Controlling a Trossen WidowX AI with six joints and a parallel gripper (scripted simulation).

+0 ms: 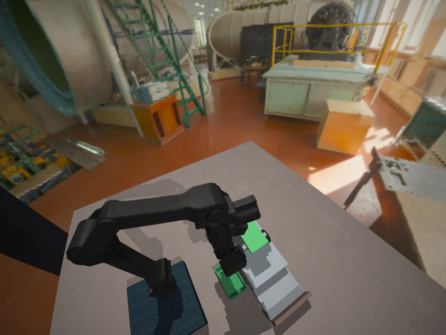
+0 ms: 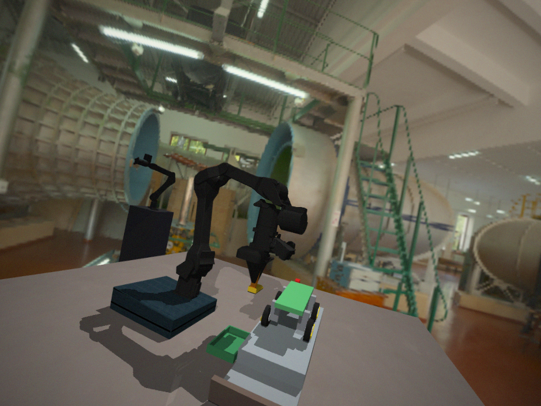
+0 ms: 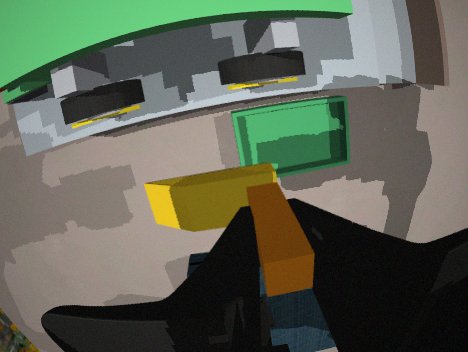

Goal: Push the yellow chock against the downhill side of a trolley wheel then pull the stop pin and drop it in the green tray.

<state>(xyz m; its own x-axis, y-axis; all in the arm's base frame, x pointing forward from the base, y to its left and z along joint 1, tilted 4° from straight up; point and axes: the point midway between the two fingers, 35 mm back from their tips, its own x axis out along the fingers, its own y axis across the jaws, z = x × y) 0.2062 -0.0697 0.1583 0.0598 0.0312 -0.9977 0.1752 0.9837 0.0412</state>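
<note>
The red-headed stop pin is 120 mm ahead of my gripper tip, 120 mm to the left of it and 30 mm below it. Also, from my gripper tip: grey ramp (120 mm ahead, 10 mm to the left, 120 mm below); trolley (120 mm ahead, 10 mm to the left, 50 mm below); yellow chock (20 mm to the left, 10 mm below).
</note>
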